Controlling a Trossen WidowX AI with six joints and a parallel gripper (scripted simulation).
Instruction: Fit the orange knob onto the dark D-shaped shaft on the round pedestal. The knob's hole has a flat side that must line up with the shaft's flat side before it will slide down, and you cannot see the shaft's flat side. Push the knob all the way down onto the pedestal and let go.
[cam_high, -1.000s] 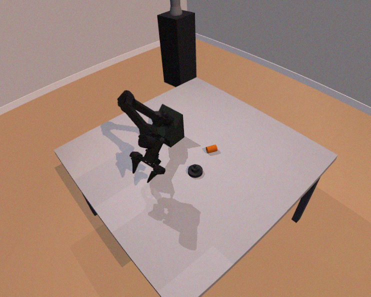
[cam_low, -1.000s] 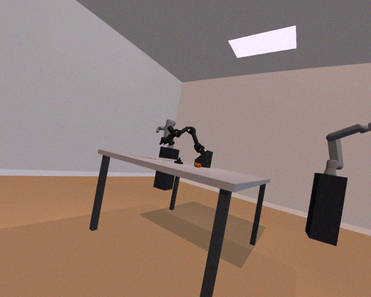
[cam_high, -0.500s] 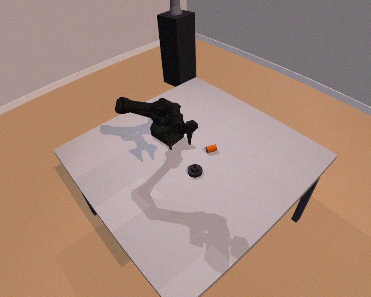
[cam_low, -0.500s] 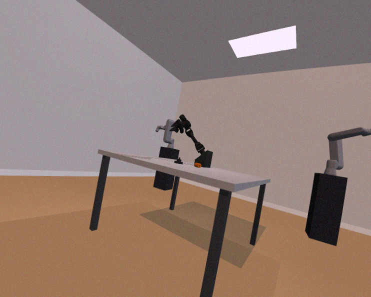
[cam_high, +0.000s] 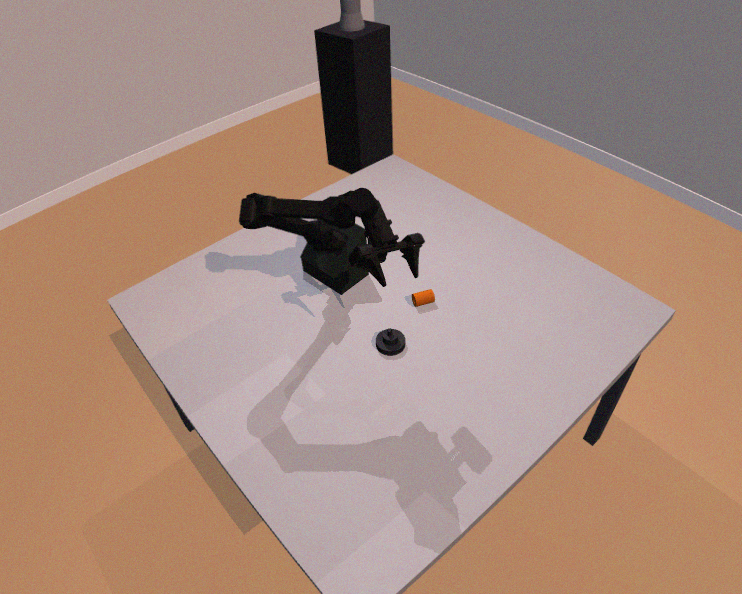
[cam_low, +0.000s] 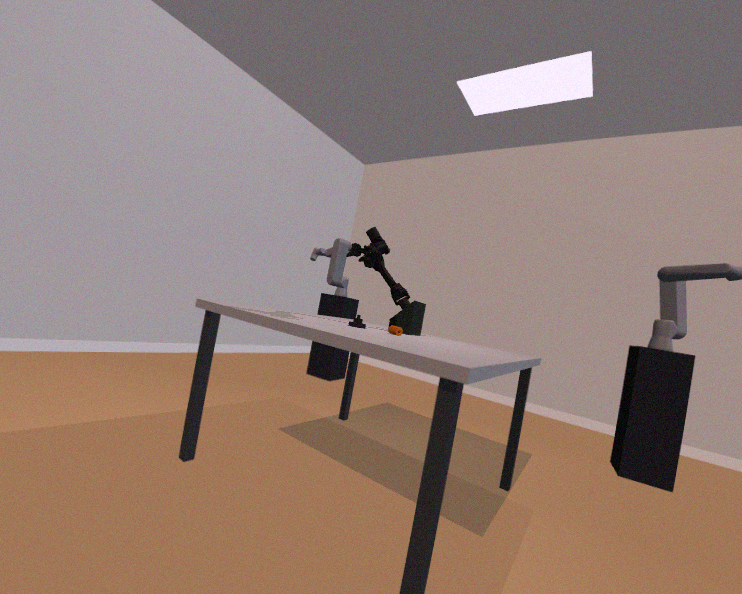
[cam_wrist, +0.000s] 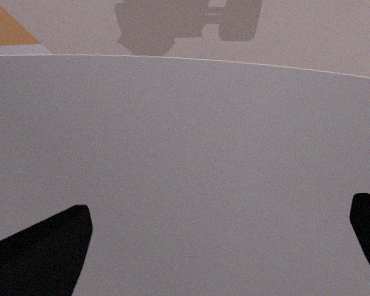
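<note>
My gripper tip is 300 mm above the orange knob, 240 mm to the right of it and 110 mm past it. Also, from my gripper tip: round dark pedestal (290 mm below, 80 mm behind, 50 mm to the left).
</note>
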